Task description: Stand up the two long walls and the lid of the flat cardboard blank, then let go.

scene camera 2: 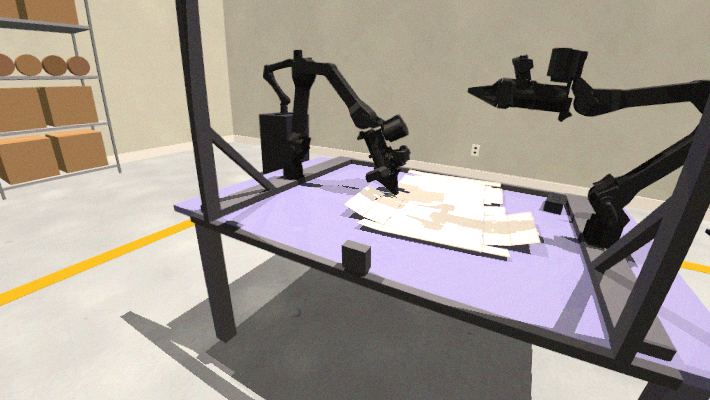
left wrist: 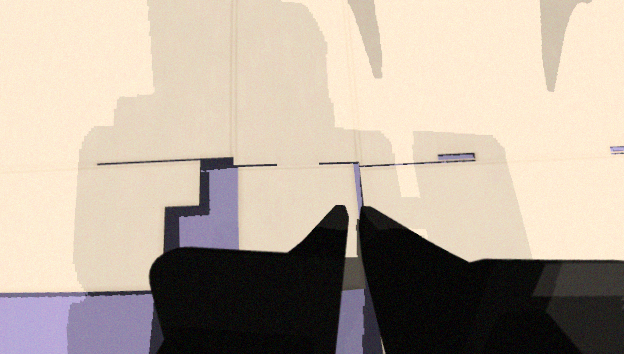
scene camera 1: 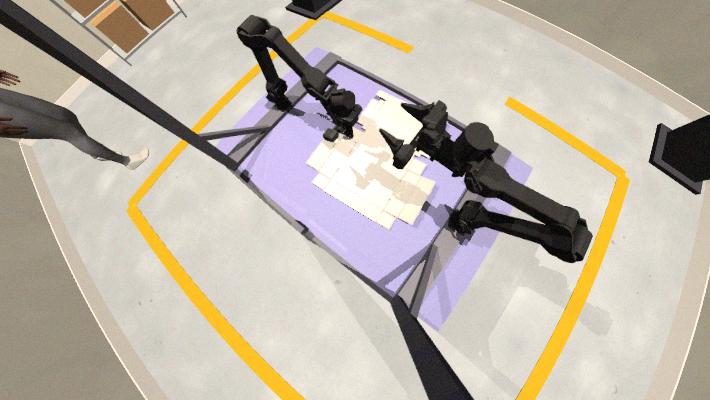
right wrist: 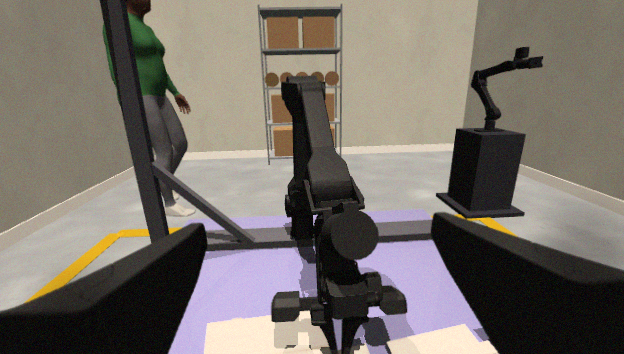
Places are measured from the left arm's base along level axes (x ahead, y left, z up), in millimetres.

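Pixels of known places: left gripper, between the fingertips: (scene camera 2: pixel 396 194) (left wrist: pixel 351 216) (scene camera 1: pixel 352 137); right gripper, between the fingertips: (scene camera 2: pixel 471 90) (scene camera 1: pixel 390 116) (right wrist: pixel 320 228); left arm's base, origin of its link: (scene camera 2: pixel 292 177) (scene camera 1: pixel 283 104) (right wrist: pixel 302 232); right arm's base, origin of its link: (scene camera 2: pixel 599 241) (scene camera 1: pixel 459 222).
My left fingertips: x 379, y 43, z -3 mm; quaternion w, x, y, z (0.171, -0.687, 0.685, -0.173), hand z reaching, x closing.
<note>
For each thing: its middle in the pictures, then the offset to it from my left fingertips. "spot": a spot on its surface instead. Level surfaces: height alone.
- lilac table, height of its surface: 16 mm down
- small flap, a spot on its surface: (left wrist: pixel 295 200) spot: 6 mm ahead, 24 mm left, 9 mm down
- small dark block, middle of its body: (scene camera 2: pixel 356 256) (scene camera 1: pixel 300 226) 78 mm ahead, 412 mm right, 15 mm up
The pale cardboard blank (scene camera 1: pixel 350 172) (scene camera 2: pixel 425 235) (left wrist: pixel 440 75) (right wrist: pixel 240 335) lies mostly flat on the lilac table (scene camera 1: pixel 280 175) (scene camera 2: pixel 295 220). Its long walls and lid are not upright. Dark shadow shows under its near edge in scene camera 2. My left gripper (scene camera 1: pixel 350 134) (scene camera 2: pixel 395 192) (left wrist: pixel 351 216) (right wrist: pixel 341 347) is shut, pointing down low over the blank's left side. Its fingertips stand near the slit beside a small flap (left wrist: pixel 295 200); no cardboard shows clearly pinched between them. My right gripper (scene camera 1: pixel 393 118) (scene camera 2: pixel 470 91) is open and empty, held level high above the blank.
Dark frame posts (scene camera 1: pixel 125 90) (scene camera 2: pixel 197 115) (right wrist: pixel 132 115) rise at the table's corners. A small dark block (scene camera 2: pixel 356 257) sits at the near table edge. A person (right wrist: pixel 157 105) stands beyond the table. A shelf rack (right wrist: pixel 300 51) stands by the wall.
</note>
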